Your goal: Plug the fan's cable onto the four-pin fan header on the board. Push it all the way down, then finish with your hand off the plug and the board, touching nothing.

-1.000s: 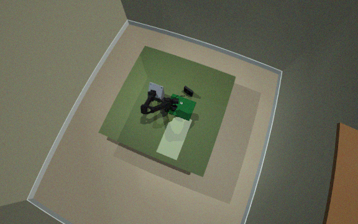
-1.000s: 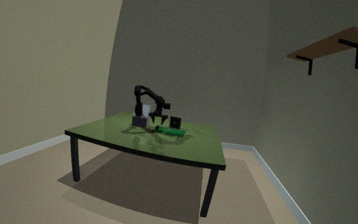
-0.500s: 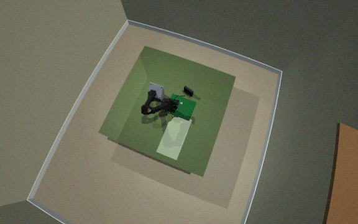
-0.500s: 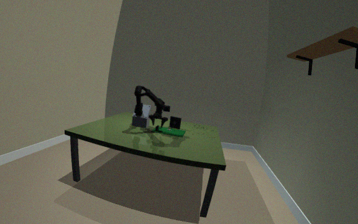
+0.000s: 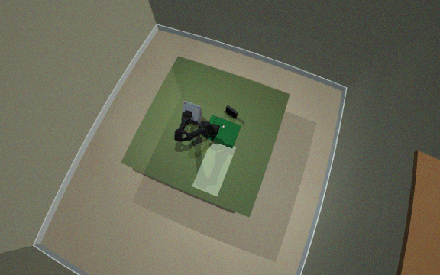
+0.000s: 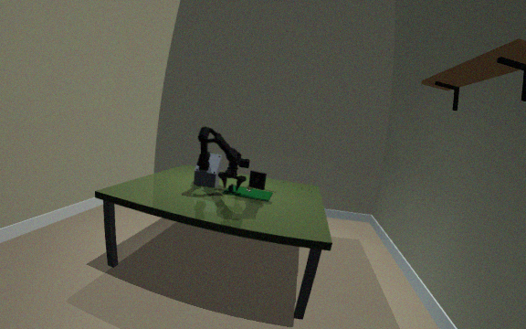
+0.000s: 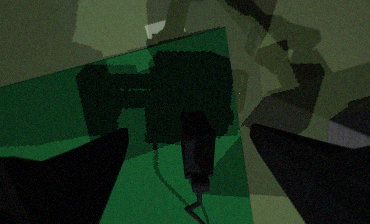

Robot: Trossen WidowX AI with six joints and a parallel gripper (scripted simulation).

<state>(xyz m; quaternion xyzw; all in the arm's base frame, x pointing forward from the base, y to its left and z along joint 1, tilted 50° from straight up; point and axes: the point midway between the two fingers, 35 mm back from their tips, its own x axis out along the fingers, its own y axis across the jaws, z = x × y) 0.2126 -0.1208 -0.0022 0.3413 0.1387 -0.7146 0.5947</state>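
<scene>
My gripper tip is 11 cm short of the four-pin header, 10 cm to the right of it and 2 cm above it. Round my gripper tip: green board (12 cm ahead, 5 cm to the left, 3 cm below); black fan (23 cm to the left, 15 cm ahead, 4 cm above); dark plug (1 cm to the left).
</scene>
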